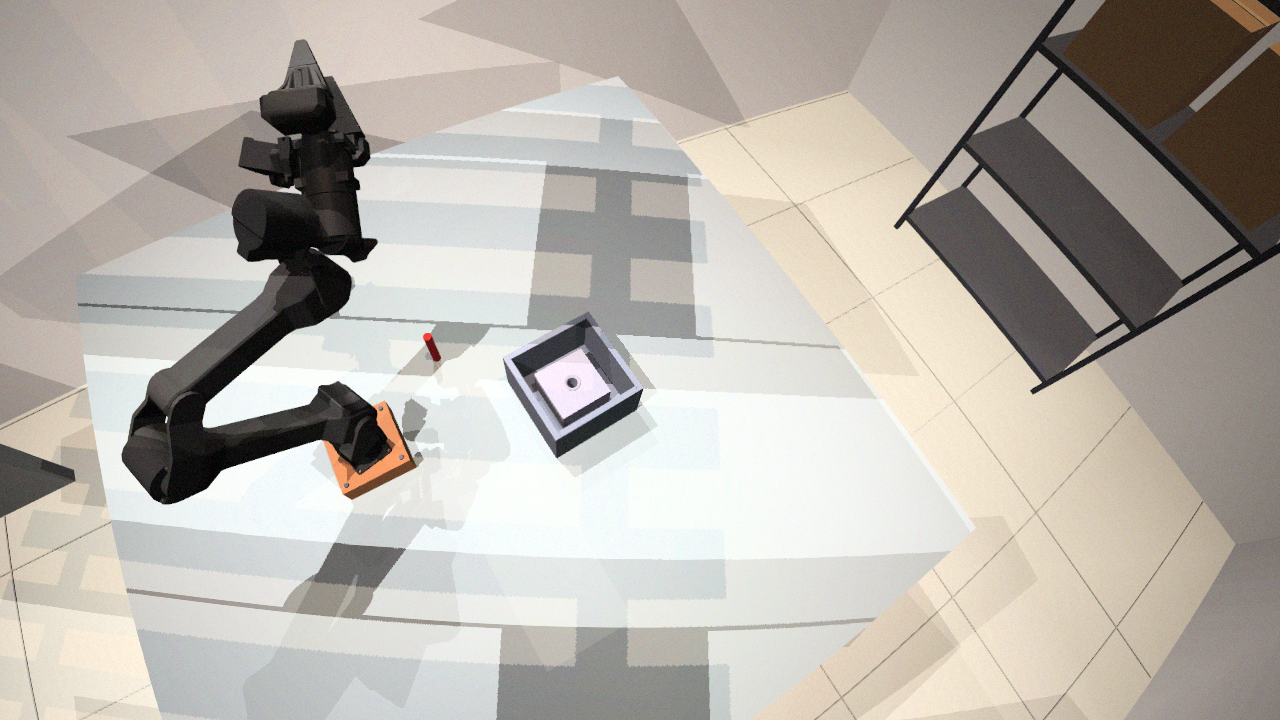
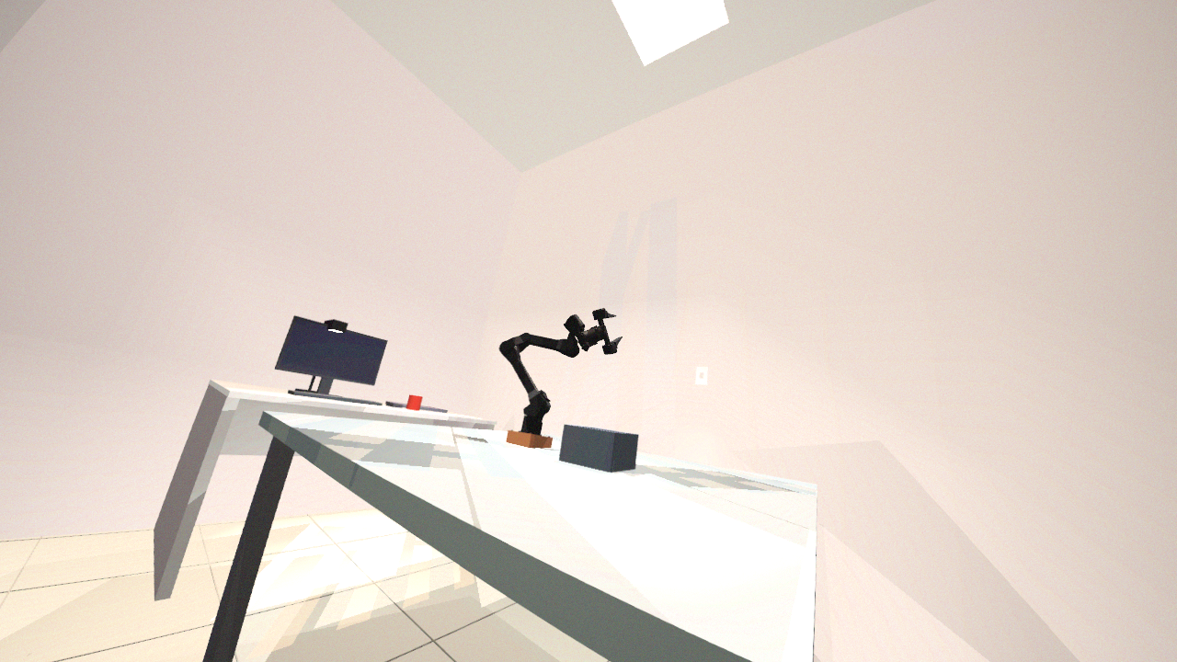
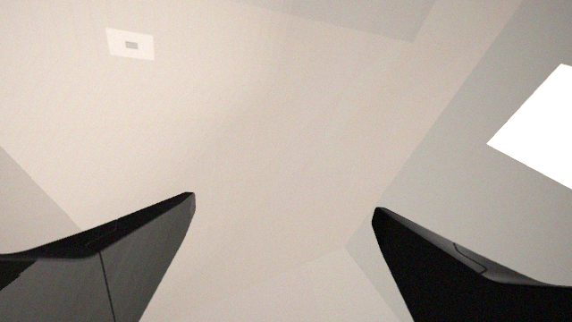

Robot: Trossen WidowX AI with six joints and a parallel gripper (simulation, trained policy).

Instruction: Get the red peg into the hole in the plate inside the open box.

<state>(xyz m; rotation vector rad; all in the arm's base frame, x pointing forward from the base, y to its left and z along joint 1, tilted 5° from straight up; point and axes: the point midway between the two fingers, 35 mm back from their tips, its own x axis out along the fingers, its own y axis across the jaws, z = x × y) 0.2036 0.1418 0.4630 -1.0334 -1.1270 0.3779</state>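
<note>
Now: gripper tip 30 mm past the red peg, 120 mm to the left of it and 470 mm above it. Round my gripper tip: dark box (110 mm ahead, 330 mm to the right, 480 mm below); then pale plate (110 mm ahead, 330 mm to the right, 470 mm below).
</note>
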